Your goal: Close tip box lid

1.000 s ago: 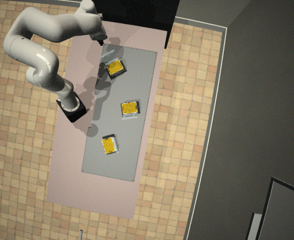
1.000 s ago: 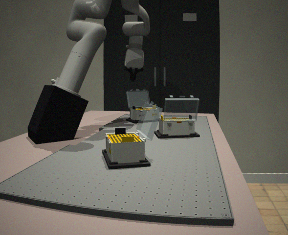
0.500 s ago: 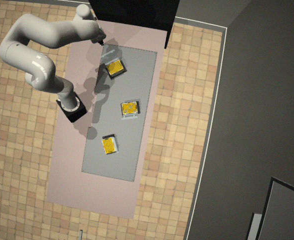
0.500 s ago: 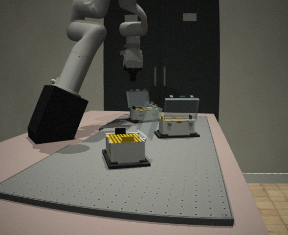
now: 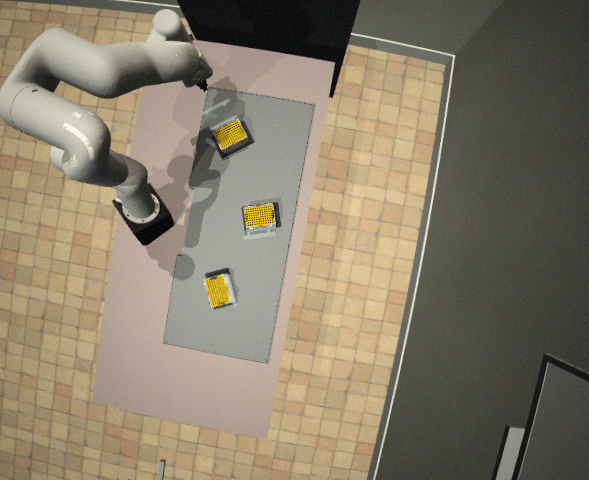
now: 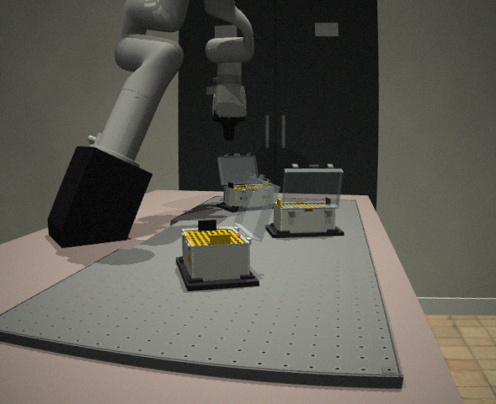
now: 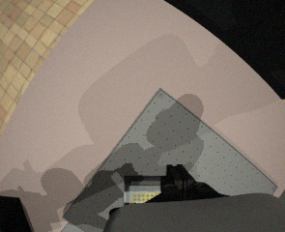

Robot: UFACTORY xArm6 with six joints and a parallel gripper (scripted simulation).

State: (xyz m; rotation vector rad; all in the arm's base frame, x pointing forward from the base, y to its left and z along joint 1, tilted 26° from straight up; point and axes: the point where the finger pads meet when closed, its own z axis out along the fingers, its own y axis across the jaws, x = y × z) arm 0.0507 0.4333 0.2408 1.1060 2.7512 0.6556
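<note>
Right now my hand is 5 cm short of the lid, 5 cm to the left of it and 11 cm above it.
</note>
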